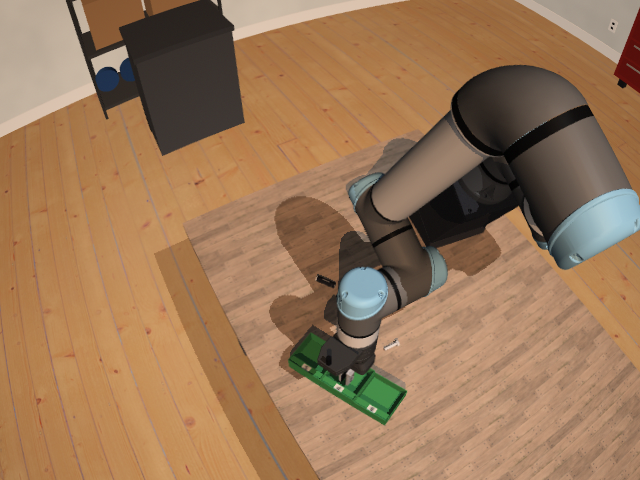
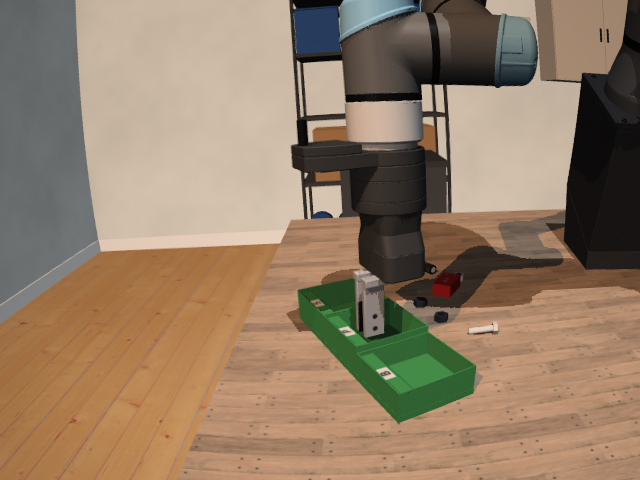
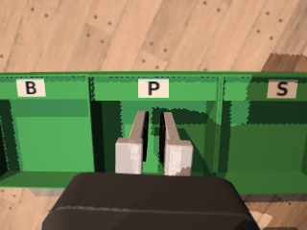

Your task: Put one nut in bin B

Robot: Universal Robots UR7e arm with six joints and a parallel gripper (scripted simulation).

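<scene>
Right now my hand is 3 cm above the green tray. Also, from my hand: white bolt (14 cm behind, 3 cm to the right, 4 cm below); red block (11 cm behind, 18 cm to the right, 4 cm below); pale washer-like part (13 cm behind, 21 cm to the right, 4 cm below).
</scene>
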